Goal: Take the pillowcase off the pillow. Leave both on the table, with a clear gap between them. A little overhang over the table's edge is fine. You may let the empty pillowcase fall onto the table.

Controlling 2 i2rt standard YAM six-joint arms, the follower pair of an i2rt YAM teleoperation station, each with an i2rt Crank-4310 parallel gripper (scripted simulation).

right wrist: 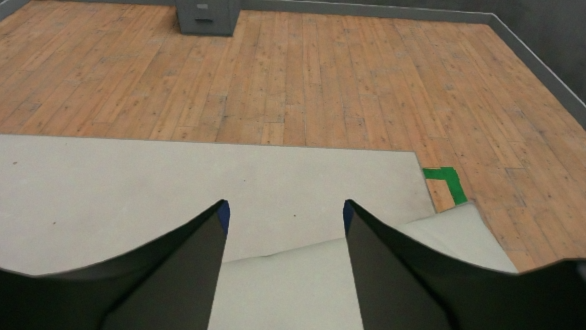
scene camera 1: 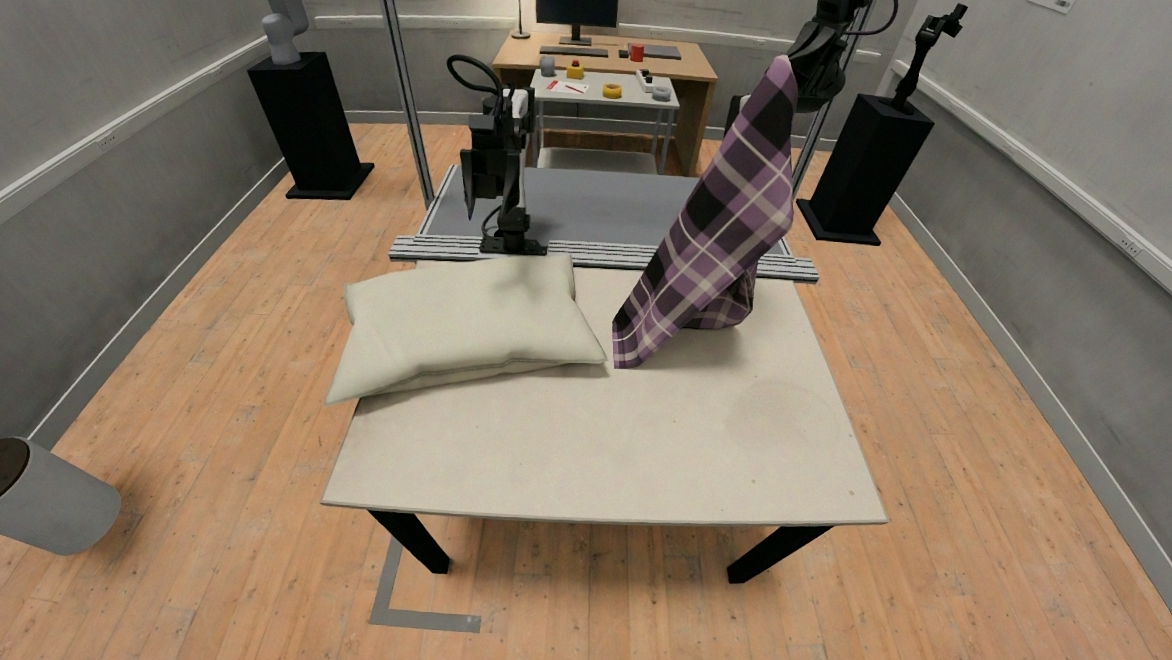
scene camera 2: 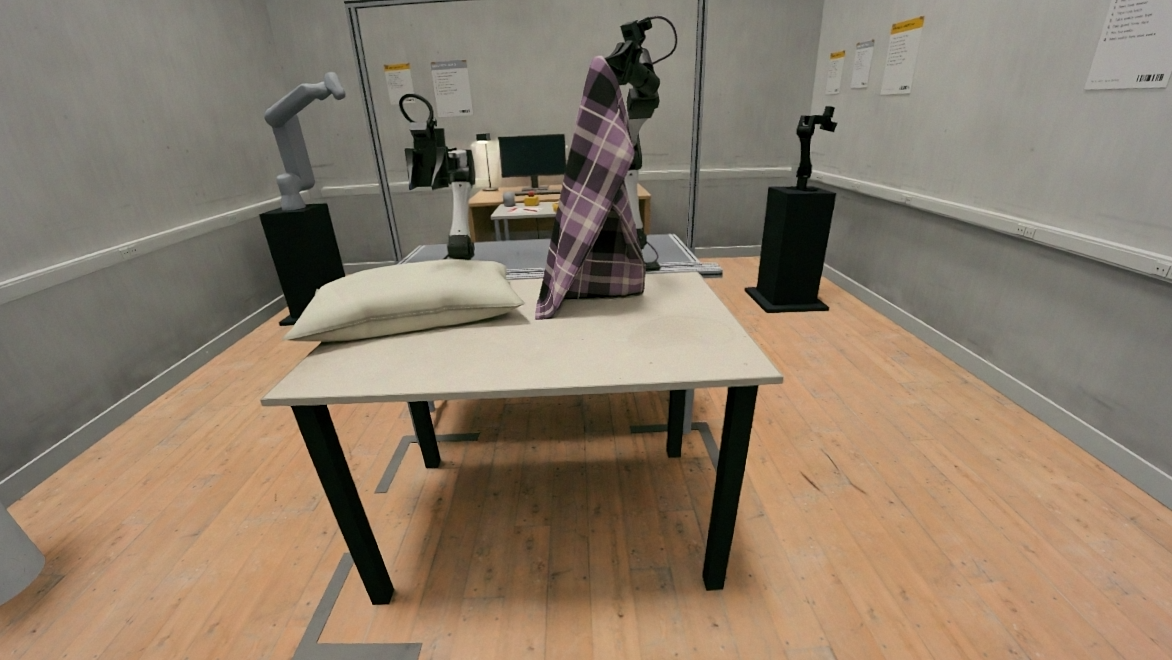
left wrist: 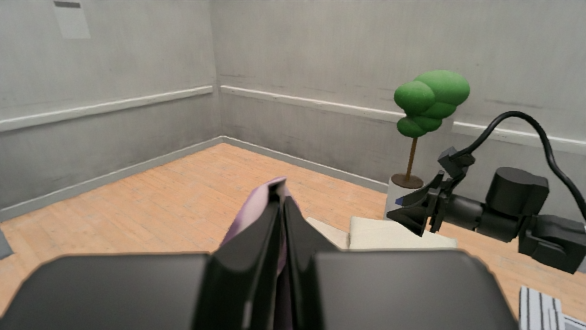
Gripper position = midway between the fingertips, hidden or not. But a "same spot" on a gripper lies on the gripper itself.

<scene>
left gripper: scene camera 1 773,68; scene camera 2 594,64; left wrist 282,200; not seen in the right wrist view (out of frame)
right gripper: right wrist 286,204; scene camera 1; scene camera 2; left wrist 391,207
same spot on right gripper: (scene camera 1: pixel 500 162) = (scene camera 2: pixel 433 156)
same spot on pale pillow: (left wrist: pixel 365 233) = (scene camera 1: pixel 400 348)
</scene>
